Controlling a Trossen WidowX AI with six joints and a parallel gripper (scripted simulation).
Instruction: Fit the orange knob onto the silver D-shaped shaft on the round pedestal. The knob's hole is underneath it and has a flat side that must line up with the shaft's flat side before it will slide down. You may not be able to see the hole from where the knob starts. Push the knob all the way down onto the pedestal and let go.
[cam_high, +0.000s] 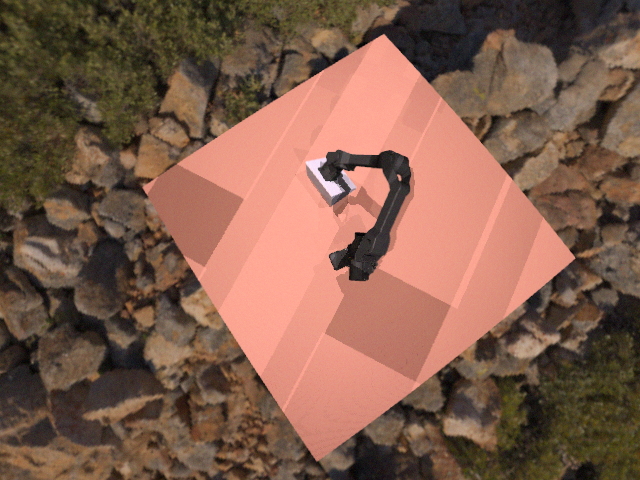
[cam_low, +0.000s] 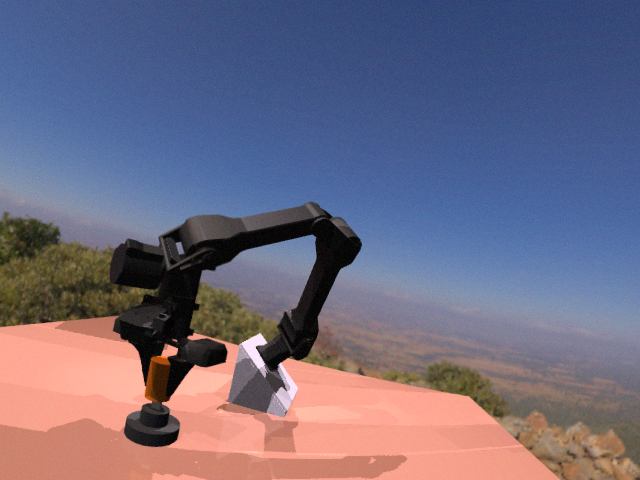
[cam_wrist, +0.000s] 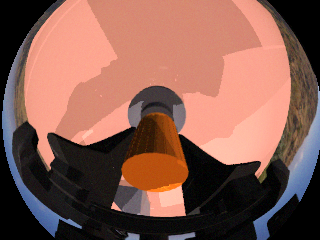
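The round black pedestal is 40 mm below my gripper tip. Round my gripper tip: orange knob 30 mm above.
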